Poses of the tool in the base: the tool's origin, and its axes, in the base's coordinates. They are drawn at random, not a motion.
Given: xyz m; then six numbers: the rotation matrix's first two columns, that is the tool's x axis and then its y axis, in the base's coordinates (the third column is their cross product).
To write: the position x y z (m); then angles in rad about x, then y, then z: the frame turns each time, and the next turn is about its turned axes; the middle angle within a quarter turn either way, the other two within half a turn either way. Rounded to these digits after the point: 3 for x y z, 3 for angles.
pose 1, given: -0.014 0.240 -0.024 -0.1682 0.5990 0.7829 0.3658 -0.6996 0.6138
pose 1, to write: -0.014 0.240 -0.024 -1.825 1.156 -2.002
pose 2, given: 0.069 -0.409 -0.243 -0.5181 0.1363 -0.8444 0.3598 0.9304 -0.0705
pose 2, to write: 0.069 -0.409 -0.243 2.572 0.888 -2.535
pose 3, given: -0.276 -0.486 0.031 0.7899 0.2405 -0.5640 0.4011 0.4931 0.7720
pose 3, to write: -0.276 -0.486 0.031 1.234 0.482 -0.470
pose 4, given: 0.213 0.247 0.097 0.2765 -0.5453 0.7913 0.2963 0.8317 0.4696
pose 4, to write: 0.213 0.247 0.097 -0.261 -1.154 -0.820
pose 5, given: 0.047 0.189 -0.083 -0.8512 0.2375 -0.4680 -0.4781 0.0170 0.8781
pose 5, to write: 0.047 0.189 -0.083 -1.469 0.218 2.630
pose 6, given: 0.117 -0.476 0.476 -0.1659 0.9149 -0.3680 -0.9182 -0.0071 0.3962
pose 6, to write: 0.117 -0.476 0.476 -0.447 0.368 1.750
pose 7, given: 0.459 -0.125 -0.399 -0.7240 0.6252 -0.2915 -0.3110 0.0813 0.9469
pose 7, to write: 0.459 -0.125 -0.399 -1.398 0.663 2.736
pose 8, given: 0.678 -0.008 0.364 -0.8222 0.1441 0.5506 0.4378 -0.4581 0.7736
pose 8, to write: 0.678 -0.008 0.364 -1.227 0.372 -2.652
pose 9, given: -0.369 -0.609 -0.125 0.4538 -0.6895 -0.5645 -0.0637 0.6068 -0.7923
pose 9, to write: -0.369 -0.609 -0.125 -1.041 1.095 0.139
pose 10, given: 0.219 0.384 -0.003 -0.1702 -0.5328 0.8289 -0.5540 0.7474 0.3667
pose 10, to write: 0.219 0.384 -0.003 2.387 -0.953 1.869
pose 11, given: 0.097 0.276 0.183 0.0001 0.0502 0.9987 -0.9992 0.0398 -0.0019
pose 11, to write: 0.097 0.276 0.183 1.521 -0.040 1.571
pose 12, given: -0.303 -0.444 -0.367 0.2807 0.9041 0.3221 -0.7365 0.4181 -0.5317
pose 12, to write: -0.303 -0.444 -0.367 0.112 -0.663 1.207
